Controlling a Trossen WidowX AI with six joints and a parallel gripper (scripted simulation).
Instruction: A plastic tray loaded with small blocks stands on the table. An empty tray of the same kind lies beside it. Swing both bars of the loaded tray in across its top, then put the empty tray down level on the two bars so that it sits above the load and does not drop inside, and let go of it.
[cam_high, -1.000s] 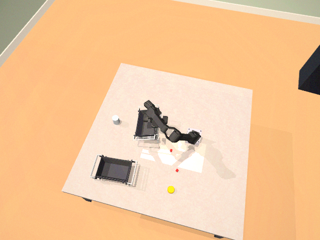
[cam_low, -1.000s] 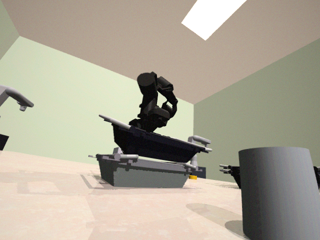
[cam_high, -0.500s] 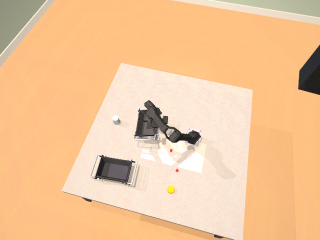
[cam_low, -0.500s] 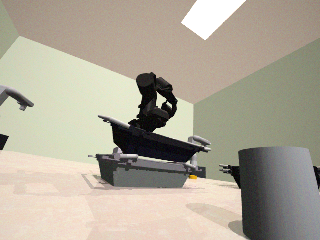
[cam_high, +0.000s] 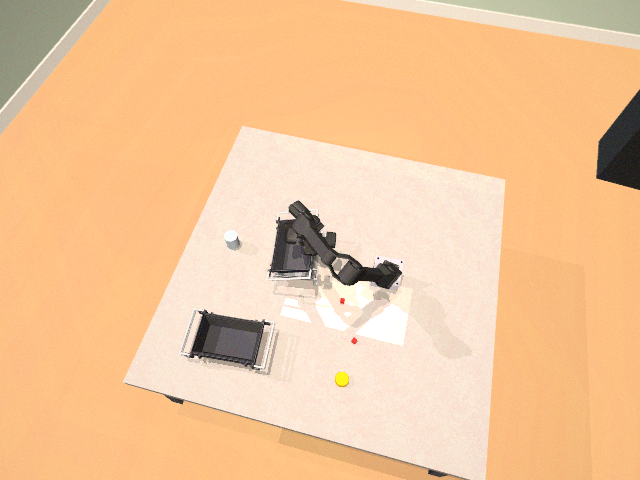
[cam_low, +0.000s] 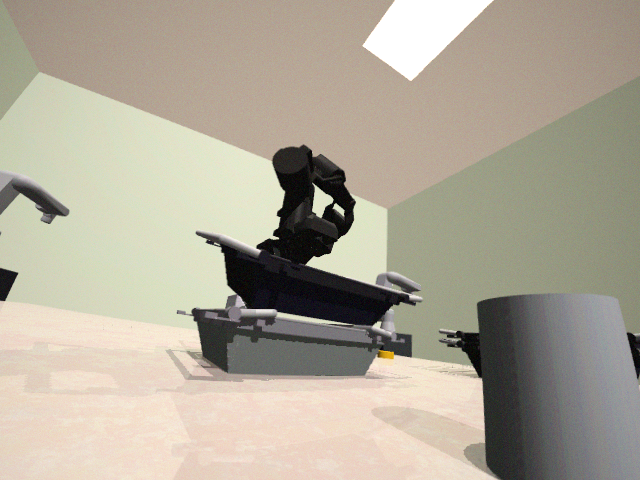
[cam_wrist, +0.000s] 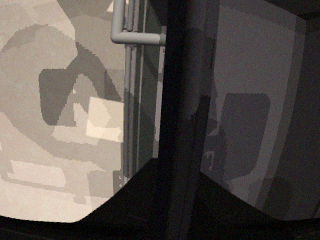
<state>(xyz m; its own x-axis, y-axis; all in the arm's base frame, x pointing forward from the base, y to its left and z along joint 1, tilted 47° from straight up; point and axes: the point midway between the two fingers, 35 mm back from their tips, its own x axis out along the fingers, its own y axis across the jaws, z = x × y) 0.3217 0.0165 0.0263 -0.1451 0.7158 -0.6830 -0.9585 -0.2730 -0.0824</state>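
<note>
The dark tray is 7 cm ahead of my gripper tip, 2 cm to the left of it and 1 cm above it. Also, from my gripper tip: yellow disc 27 cm behind, 42 cm to the left, 10 cm below.
</note>
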